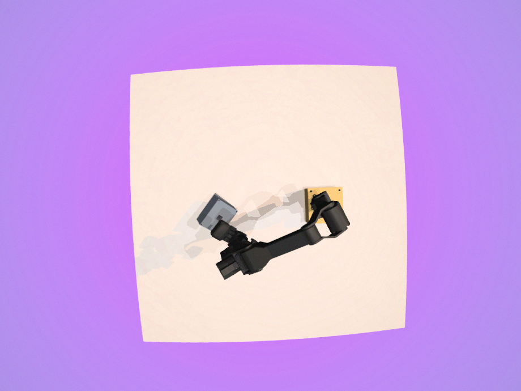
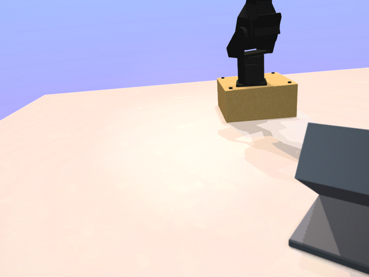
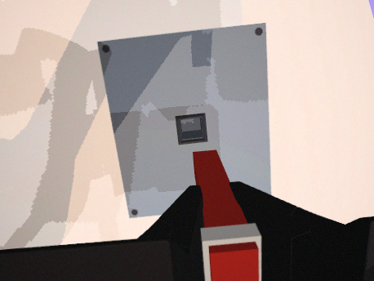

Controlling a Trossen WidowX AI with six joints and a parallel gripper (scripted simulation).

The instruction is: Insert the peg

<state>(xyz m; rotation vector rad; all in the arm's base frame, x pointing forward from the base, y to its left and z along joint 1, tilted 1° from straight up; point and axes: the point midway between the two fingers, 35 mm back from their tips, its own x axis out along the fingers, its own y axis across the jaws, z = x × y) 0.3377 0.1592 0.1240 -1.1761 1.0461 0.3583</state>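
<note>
Now: gripper tip 60 mm short of the grey sloped panel, 30 mm to the left of it and 110 mm above it. The rest, counted from my gripper tip: red peg: 10 mm behind, 10 mm above.
</note>
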